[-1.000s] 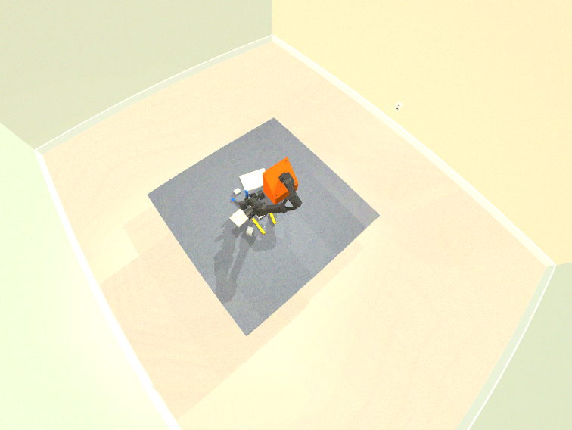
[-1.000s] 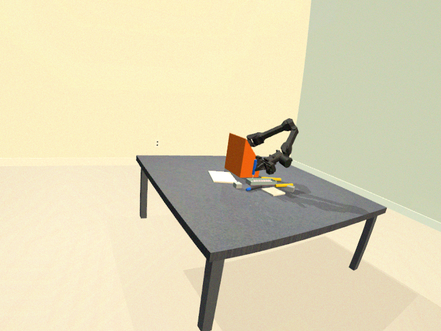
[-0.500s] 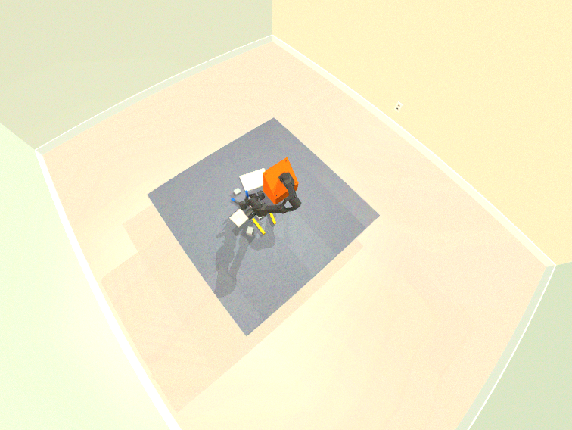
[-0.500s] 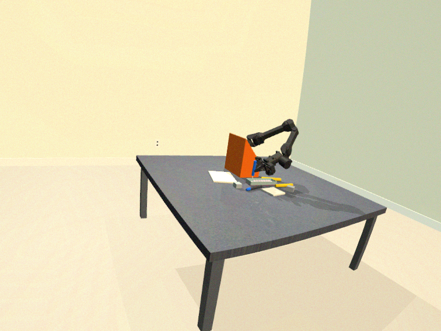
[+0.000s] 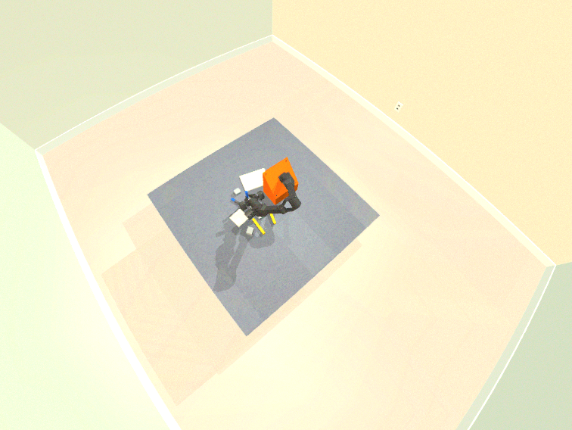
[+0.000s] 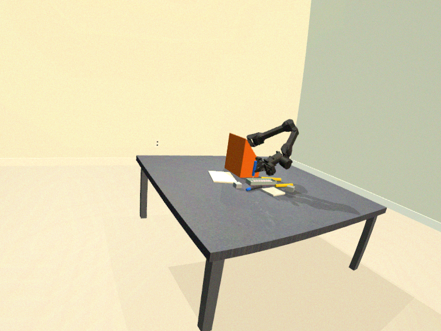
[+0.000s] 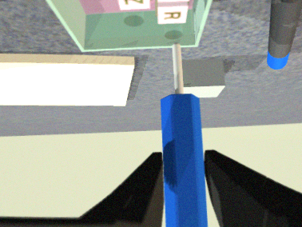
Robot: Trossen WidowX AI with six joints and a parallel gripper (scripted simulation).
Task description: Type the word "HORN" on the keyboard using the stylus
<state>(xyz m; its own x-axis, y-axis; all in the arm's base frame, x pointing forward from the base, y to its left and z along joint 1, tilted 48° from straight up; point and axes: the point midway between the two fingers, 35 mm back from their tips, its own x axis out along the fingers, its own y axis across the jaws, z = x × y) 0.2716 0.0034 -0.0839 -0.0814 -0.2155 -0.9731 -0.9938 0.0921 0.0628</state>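
The blue-tipped pen lies 8 cm below my gripper tip, 7 cm ahead of it and 5 cm to the right of it. From my gripper tip the other things lie so: white pad (13 cm ahead, 8 cm below, 7 cm to the left); stylus (1 cm below); grey block (11 cm to the right, 8 cm below, 2 cm ahead).
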